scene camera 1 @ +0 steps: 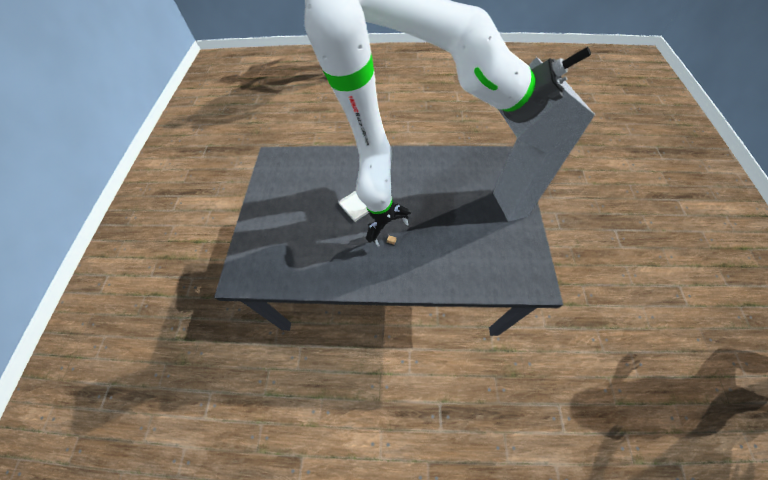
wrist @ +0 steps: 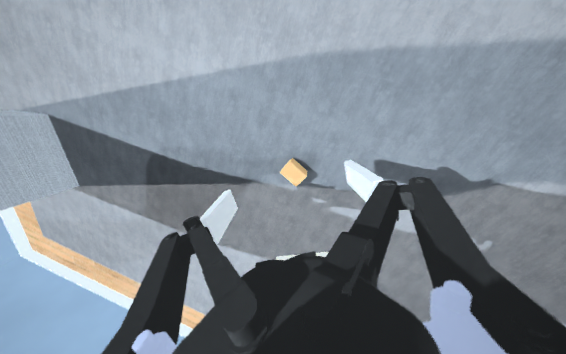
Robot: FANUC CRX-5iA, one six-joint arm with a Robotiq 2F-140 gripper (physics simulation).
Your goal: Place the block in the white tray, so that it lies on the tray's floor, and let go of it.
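Frame: origin at the arm's base, x ahead, y left, z up, level; metres.
Seen in the pictures: gripper, between the fingertips: (scene camera 1: 391, 233) (wrist: 288, 186); arm's base, origin of its link: (scene camera 1: 526, 97).
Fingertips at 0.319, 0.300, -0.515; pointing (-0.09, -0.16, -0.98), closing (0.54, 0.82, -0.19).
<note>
Offsets run from my fingertips to a thing's top centre, as dx, dy, dz. "pt": to the spot under its first point. Level surfaces: height alone.
The small orange-tan block @[+0.004, -0.007, -0.060] (scene camera 1: 391, 240) (wrist: 293, 172) lies on the dark table. My gripper (scene camera 1: 391, 232) (wrist: 288, 186) is open and empty, above the table close to the block. In the wrist view the block shows between the two fingertips and a little beyond them, apart from both. The white tray @[+0.213, -0.146, -0.065] (scene camera 1: 351, 207) lies on the table behind and to the left of the gripper in the scene view, partly hidden by the arm's wrist. In the wrist view a thin strip of the tray's edge @[pt +0.163, -0.102, -0.080] (wrist: 320, 254) shows above the gripper's body, and the rest is hidden.
The dark grey table @[dz -0.085] (scene camera 1: 453, 277) (wrist: 300, 30) carries a grey pedestal (scene camera 1: 543, 152) (wrist: 30, 155) at its right side, with the arm's base on it. The white arm (scene camera 1: 370, 135) reaches over the table from behind. Shadows of the arm fall across the table top.
</note>
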